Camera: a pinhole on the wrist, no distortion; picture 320 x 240 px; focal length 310.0 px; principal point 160.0 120.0 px. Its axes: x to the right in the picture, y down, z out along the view. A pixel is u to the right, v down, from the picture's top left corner.
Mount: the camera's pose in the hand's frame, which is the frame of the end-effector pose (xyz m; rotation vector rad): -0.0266 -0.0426 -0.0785 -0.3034 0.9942 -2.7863
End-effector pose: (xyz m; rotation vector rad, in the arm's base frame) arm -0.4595 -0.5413 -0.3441 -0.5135 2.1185 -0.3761
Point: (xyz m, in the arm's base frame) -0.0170 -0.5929 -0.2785
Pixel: outside the picture
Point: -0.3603 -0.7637 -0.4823
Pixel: 40.2 57.2
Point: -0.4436 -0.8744 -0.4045
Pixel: 10.0 216.6
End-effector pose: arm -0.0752 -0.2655 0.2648 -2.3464 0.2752 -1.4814
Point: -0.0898 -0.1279 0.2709
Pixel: 302.7 139.9
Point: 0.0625 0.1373 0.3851
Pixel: 211.4 225.5
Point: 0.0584 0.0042 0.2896
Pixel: 227.2 129.5
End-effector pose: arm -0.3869 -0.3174 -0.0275 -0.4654 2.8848 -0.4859
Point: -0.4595 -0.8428 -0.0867
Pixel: 72.0 211.5
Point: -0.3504 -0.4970 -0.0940
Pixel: 149.6 63.5
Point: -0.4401 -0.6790 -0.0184
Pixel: 61.5 231.3
